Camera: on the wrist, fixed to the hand. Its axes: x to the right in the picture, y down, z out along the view.
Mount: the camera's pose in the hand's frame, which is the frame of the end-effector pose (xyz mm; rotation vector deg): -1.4 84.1 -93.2 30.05 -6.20 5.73
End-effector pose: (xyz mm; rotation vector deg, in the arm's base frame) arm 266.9 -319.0 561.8 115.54 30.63 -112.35
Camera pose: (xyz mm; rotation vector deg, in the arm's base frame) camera 387.8 -352.8 562.2 -122.23 7.08 131.38
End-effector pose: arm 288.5 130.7 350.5 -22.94 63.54 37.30
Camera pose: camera 168.0 137.5 315.8 7.99 66.05 25.17
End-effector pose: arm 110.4 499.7 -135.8 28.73 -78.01 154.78
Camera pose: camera 70.3 523.0 -252.4 -33.08 36.03 -164.47
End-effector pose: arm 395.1 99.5 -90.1 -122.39 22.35 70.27
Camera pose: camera 410.9 -25.0 -86.9 -92.41 39.69 65.04
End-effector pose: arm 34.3 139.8 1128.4 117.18 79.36 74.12
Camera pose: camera 2.6 81.9 1235.2 -140.84 -97.09 -50.54
